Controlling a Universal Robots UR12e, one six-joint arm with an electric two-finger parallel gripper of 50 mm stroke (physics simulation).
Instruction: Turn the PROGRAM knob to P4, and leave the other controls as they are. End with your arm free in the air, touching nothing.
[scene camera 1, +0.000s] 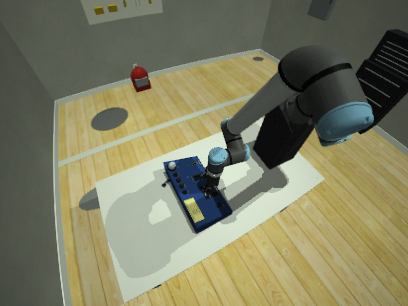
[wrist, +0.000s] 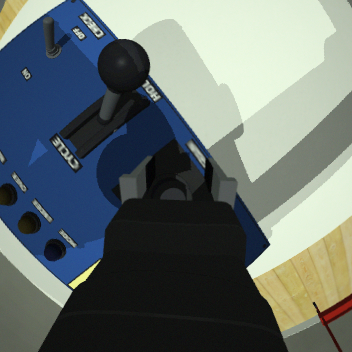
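A blue control panel (scene camera 1: 215, 214) (wrist: 65, 102) lies on the white mat. In the wrist view a round dark knob (wrist: 171, 193) on a black dial plate shows low between the finger ends, partly hidden by the gripper body. I take it for the PROGRAM knob; its pointer and position marks are hidden or too dark to read, and a label beside it is partly covered. My gripper (scene camera 1: 209, 187) (wrist: 179, 166) is open over this knob, one finger on each side, not clamped on it. Whether the fingertips touch the knob or plate cannot be told.
A black ball-topped lever (wrist: 123, 65) stands in the slot by CYCLE, near the fingers. A toggle switch (wrist: 49, 36) stands beyond it. Dark round buttons (wrist: 29, 222) line the panel. A pale ball (scene camera 1: 172, 165) sits at its far end, and a yellow label (scene camera 1: 194, 209) near its front.
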